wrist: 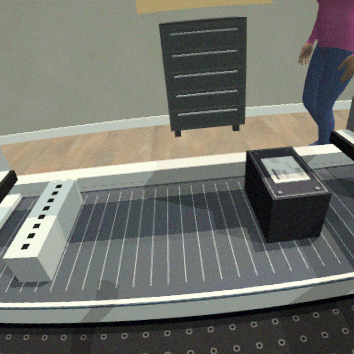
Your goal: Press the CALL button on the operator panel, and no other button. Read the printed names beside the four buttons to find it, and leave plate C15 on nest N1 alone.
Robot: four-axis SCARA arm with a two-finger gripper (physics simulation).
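Frame: origin at the arm's base, x back, y right, z up, level; millimetres.
Where they show: gripper, fingertip midpoint: (171,135).
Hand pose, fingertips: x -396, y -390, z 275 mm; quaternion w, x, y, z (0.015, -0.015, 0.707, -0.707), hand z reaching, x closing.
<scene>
After its pixels a point has its place.
My gripper (171,135) @[x -396, y -390, z 275 mm] is open, with nothing between its fingers. Its two dark fingertips show at the left and right edges of the wrist view, wide apart. The operator panel, its four buttons with their printed names, plate C15 and nest N1 cannot be made out in this view.
A black box (295,215) @[x -526, y -515, z 104 mm] with a pale, blurred top label stands on the right of a dark lined deck (175,260) @[x -380, y -503, z 62 mm]. A white block (60,215) @[x -227, y -565, z 99 mm] with a row of square holes stands at left. Behind are a dark drawer cabinet (205,65) and a person (325,80) at right.
</scene>
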